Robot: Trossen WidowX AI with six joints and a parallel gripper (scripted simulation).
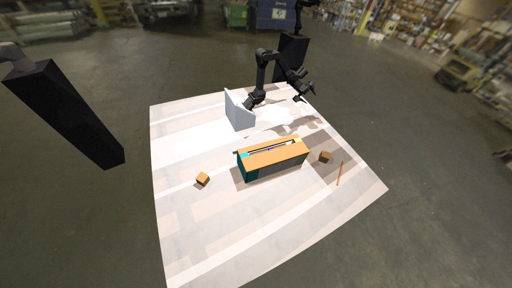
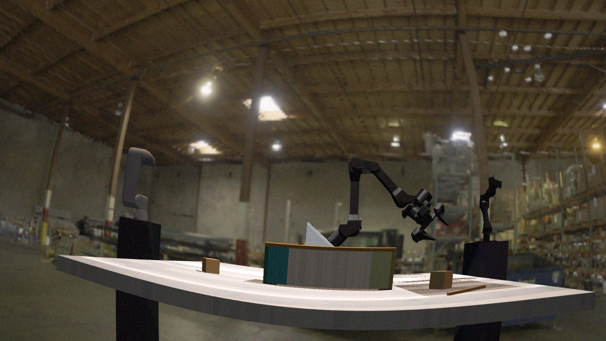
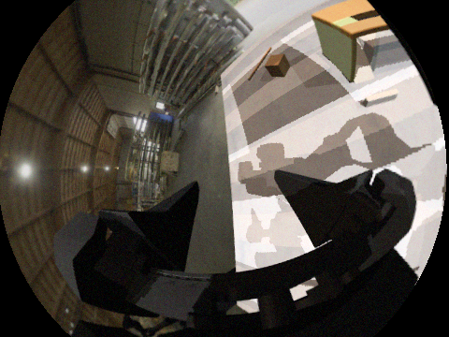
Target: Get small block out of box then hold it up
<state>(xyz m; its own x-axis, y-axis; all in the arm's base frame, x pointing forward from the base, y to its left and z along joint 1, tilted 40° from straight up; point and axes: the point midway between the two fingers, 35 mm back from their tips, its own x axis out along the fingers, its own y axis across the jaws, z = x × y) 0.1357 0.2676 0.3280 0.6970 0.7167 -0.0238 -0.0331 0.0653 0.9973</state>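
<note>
Right now my gripper tip is 180 mm short of the blue-purple block, 460 mm to the left of it and 110 mm above it. From my gripper tip the other things lie so: long box 170 mm ahead, 460 mm to the right, 130 mm below; thin orange stick 490 mm ahead, 120 mm to the right, 190 mm below.
</note>
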